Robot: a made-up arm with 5 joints. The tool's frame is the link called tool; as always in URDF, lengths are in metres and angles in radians. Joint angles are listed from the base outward. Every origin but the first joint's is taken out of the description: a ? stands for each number. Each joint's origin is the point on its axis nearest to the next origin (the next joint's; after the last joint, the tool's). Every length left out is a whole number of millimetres.
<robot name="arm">
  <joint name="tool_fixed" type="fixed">
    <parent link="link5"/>
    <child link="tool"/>
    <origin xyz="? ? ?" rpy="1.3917 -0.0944 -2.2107"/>
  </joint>
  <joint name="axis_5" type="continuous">
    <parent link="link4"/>
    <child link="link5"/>
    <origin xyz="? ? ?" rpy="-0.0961 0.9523 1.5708"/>
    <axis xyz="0 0 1"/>
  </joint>
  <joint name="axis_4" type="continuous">
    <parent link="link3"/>
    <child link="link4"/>
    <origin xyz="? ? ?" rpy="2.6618 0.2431 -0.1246"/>
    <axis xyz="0 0 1"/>
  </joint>
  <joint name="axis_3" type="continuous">
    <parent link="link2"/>
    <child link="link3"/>
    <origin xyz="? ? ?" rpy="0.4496 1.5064 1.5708"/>
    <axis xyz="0 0 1"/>
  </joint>
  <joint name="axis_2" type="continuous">
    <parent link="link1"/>
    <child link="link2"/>
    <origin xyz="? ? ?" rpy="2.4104 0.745 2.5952"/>
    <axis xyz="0 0 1"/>
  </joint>
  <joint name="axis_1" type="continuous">
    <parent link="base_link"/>
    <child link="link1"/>
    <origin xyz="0.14 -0.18 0.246" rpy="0 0 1.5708"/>
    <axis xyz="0 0 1"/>
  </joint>
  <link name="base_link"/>
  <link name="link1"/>
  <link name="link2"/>
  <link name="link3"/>
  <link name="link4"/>
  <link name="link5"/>
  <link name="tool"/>
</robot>
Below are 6 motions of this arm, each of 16 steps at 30 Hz.
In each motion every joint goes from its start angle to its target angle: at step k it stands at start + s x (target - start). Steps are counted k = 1, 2, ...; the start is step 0. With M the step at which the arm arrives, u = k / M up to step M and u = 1 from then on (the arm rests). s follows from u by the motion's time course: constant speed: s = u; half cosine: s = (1 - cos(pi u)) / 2; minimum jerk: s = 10 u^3 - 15 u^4 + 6 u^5.
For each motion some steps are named. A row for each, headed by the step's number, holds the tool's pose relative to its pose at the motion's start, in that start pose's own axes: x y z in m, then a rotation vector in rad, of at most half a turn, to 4 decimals.
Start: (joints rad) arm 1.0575 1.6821 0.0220 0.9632 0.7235
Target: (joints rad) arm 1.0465 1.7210 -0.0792 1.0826 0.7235
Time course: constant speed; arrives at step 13
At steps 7, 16:
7: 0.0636 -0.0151 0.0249 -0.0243 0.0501 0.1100
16: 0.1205 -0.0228 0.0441 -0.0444 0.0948 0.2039

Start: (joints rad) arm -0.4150 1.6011 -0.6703 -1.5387 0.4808
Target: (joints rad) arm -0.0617 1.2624 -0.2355 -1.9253 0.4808
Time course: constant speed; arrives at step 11
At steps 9, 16:
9: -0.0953 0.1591 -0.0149 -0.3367 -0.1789 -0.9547
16: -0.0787 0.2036 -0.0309 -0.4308 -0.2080 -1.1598

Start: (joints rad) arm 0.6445 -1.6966 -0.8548 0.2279 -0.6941
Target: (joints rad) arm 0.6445 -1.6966 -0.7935 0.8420 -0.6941
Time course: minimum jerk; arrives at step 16
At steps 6, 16:
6: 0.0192 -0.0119 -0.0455 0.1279 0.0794 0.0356
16: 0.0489 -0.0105 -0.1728 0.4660 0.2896 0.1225

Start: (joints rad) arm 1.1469 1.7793 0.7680 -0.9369 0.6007
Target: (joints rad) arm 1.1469 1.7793 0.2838 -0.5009 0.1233
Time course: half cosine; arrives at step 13
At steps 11, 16:
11: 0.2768 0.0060 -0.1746 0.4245 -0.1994 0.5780
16: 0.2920 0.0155 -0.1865 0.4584 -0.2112 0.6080

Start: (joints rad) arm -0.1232 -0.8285 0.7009 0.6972 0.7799
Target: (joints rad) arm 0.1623 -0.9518 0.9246 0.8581 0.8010
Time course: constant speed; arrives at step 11
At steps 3, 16:
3: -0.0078 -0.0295 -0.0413 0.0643 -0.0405 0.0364
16: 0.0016 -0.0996 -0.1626 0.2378 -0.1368 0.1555

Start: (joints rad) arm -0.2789 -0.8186 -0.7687 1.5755 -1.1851
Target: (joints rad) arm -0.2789 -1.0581 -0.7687 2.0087 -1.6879
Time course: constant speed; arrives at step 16
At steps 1, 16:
1: -0.0012 0.0029 -0.0086 0.0212 -0.0285 -0.0022
16: -0.0094 0.0901 -0.1293 0.3394 -0.4114 -0.0865

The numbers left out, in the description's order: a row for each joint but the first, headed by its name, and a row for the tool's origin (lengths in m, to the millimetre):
tool: 0.021 0.138 0
axis_5: -0.03 -0.376 0
axis_4: 0.154 0.106 0
axis_3: -0.085 -0.229 0
axis_2: -0.135 0.044 0

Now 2 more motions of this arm.
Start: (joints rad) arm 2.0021 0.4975 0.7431 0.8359 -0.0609
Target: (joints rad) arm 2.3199 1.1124 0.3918 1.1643 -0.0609
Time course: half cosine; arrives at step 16
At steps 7, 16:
7: 0.1132 0.0484 0.0518 -0.0547 0.0259 0.2260
16: 0.2825 0.1618 0.1014 -0.1518 0.1873 0.5086

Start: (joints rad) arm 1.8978 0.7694 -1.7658 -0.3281 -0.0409
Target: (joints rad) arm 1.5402 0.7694 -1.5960 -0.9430 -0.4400
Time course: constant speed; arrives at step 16
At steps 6, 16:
6: -0.0933 0.0457 -0.0280 -0.1270 -0.1546 -0.2213
16: -0.2062 0.1594 -0.0705 -0.4383 -0.3715 -0.5092

